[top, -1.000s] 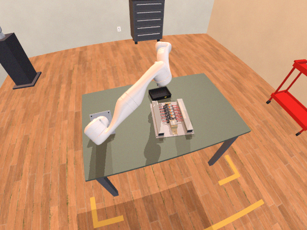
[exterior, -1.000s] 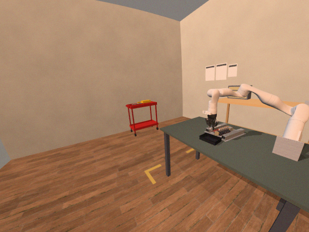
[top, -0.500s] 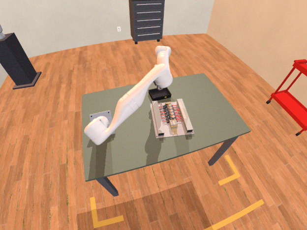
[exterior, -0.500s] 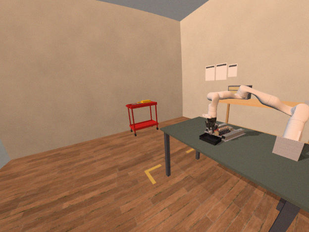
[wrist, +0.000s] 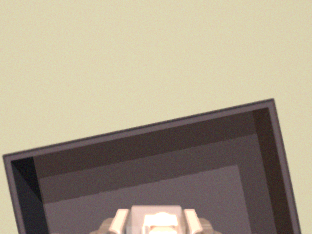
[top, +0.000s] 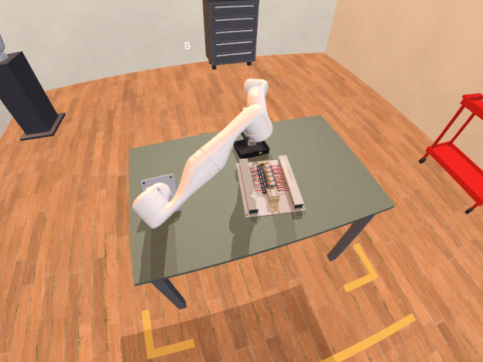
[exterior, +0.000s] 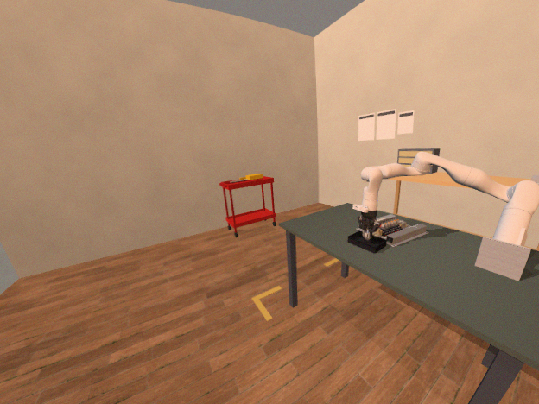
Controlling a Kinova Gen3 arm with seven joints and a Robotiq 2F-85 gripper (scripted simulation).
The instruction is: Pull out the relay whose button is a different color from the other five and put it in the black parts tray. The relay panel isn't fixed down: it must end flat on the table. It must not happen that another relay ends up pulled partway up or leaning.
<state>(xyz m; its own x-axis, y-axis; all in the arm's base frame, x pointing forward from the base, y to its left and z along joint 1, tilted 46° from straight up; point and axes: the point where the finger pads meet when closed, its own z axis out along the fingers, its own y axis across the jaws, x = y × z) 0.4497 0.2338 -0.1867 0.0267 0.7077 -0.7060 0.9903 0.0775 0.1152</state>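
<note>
The black parts tray is 4 cm below my hand. Round my hand: relay: 1 cm below; then relay panel: 25 cm to the right, 4 cm below, 3 cm ahead.
</note>
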